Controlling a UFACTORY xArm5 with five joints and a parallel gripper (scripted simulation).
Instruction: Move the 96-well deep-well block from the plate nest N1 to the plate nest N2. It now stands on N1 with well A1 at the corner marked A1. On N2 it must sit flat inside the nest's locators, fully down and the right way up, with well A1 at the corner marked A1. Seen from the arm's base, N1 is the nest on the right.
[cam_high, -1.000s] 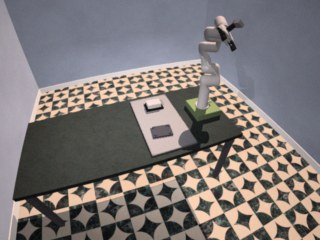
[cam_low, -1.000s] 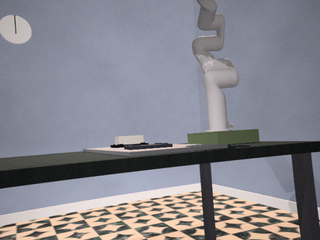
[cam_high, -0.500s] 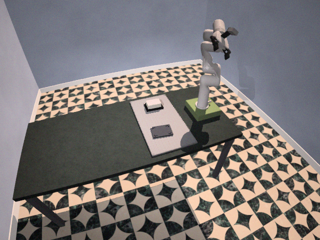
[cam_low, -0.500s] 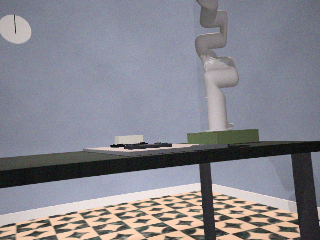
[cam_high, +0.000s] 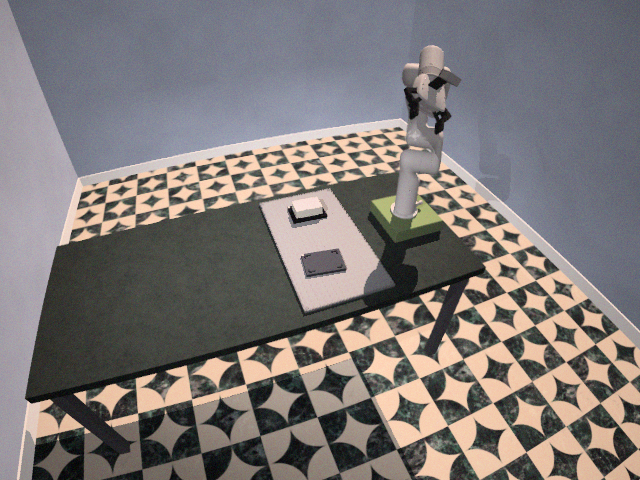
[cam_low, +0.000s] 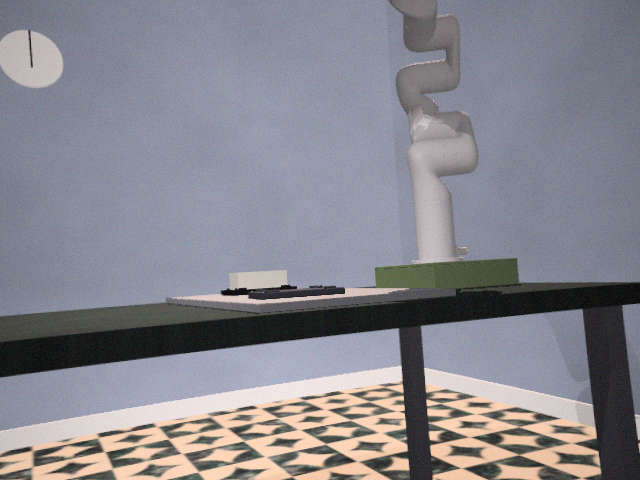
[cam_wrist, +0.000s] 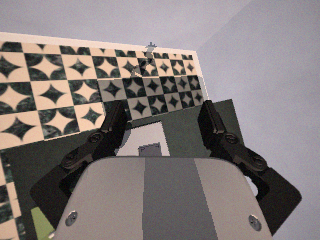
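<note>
My gripper is now 90 mm short of the white deep-well block, 560 mm to the left of it and 640 mm above it. From my hand the other things lie so: nest N1: 90 mm ahead, 560 mm to the right, 670 mm below; dark nest N2: 190 mm ahead, 240 mm to the right, 670 mm below.
</note>
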